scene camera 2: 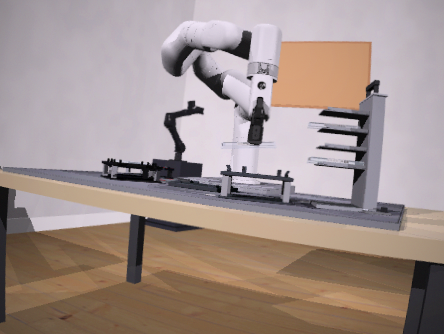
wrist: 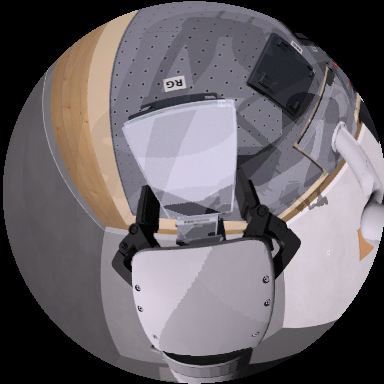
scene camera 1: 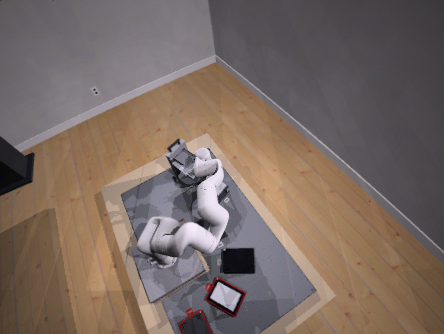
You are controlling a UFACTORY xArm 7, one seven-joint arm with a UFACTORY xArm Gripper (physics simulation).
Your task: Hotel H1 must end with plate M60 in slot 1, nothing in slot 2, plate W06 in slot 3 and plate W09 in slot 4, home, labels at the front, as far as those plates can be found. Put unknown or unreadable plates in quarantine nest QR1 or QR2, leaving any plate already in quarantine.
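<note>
My gripper is shut on a pale, see-through plate, held level above the black nest marked RG. No code can be read on the held plate. In scene camera 1 the arm hides the gripper. The grey hotel stands at the table end, with four shelves. Pale plates show on its second shelf from the top and its bottom shelf; their labels cannot be read. A red-rimmed nest holds a white plate.
Another red-rimmed nest shows at the bottom edge. A black nest lies near it, and a dark nest shows beyond RG in the wrist view. The arm stands by a raised, wood-edged slab. A small black arm stands in the background.
</note>
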